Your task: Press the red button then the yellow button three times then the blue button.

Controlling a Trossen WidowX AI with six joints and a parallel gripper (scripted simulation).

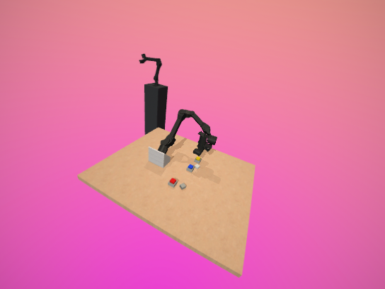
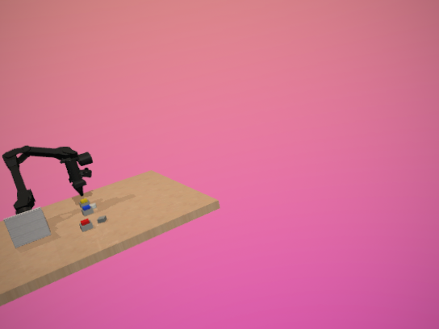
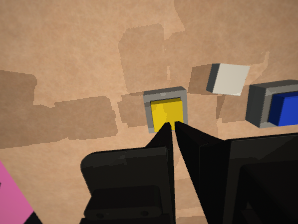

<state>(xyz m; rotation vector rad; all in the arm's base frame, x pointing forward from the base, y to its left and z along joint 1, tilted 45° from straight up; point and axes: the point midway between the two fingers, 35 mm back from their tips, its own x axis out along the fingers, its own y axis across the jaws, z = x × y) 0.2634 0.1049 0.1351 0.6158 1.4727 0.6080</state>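
Right now the yellow button is 30 mm below my gripper tip. The rest, counted from my gripper tip: blue button 130 mm to the right, 30 mm below, 10 mm behind; white block 70 mm to the right, 50 mm below, 30 mm ahead; grey block 320 mm to the right, 50 mm below, 20 mm ahead.
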